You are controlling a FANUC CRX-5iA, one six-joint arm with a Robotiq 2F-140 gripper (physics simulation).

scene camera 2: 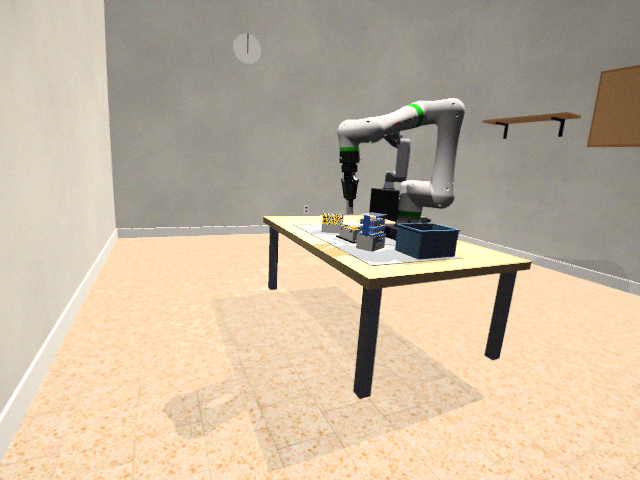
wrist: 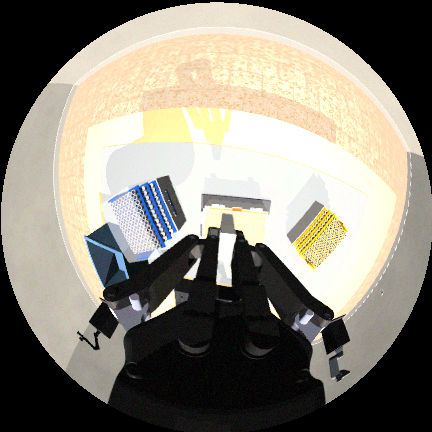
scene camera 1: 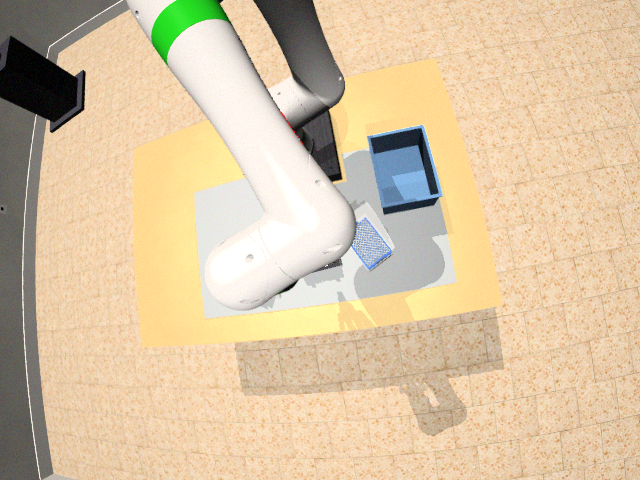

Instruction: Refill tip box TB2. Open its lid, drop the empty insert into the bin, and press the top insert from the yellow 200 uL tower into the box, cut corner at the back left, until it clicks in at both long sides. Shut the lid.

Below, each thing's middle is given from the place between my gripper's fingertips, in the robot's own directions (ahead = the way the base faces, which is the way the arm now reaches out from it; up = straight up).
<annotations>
Right now the blue bin [scene camera 1: 406, 176] is 190 mm behind my hand, 320 mm to the left of it and 70 mm below it.
</annotations>
